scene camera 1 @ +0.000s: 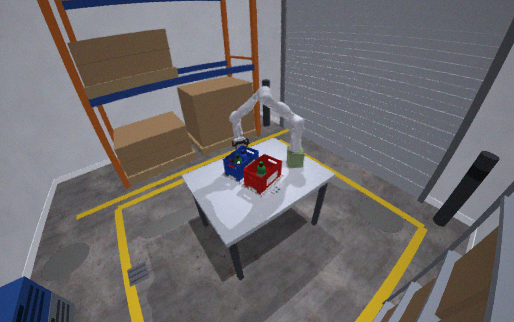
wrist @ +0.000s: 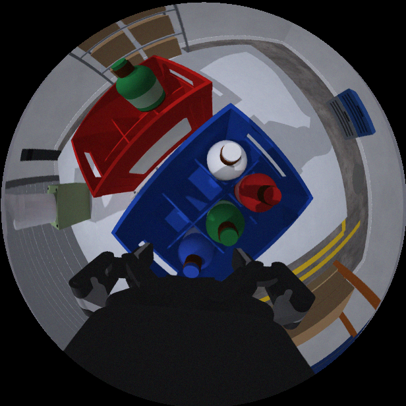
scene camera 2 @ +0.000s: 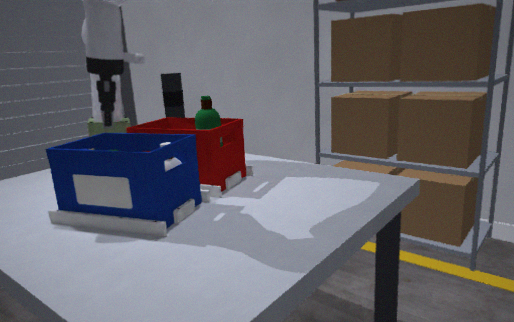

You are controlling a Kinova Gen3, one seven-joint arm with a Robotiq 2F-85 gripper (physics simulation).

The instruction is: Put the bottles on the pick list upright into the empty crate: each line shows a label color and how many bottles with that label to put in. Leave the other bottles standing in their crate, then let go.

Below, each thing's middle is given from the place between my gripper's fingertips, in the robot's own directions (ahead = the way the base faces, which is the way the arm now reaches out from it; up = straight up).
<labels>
My hand is 3 cm past the blue bottle (wrist: 195, 252), 6 cm to the left of it and 13 cm above it. Also, from my hand: white crate strip (scene camera 2: 142, 226) (6 cm ahead, 7 cm to the right, 20 cm below); then white bottle (wrist: 226, 159) (8 cm ahead, 9 cm to the left, 13 cm below).
</labels>
